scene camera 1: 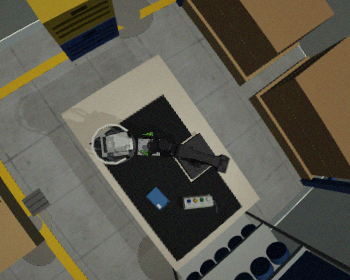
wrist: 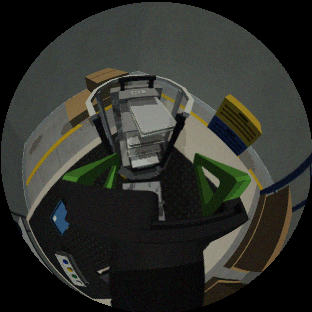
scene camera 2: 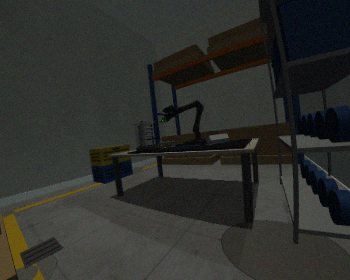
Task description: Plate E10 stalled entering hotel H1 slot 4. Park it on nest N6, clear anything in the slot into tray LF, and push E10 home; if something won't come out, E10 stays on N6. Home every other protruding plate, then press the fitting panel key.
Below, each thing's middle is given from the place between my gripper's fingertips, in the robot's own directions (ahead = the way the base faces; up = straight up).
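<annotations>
You'd find my gripper 130 mm above the plate rack (scene camera 1: 103, 148), and it's 70 mm to the left of the rack and 150 mm short of it.
</annotations>
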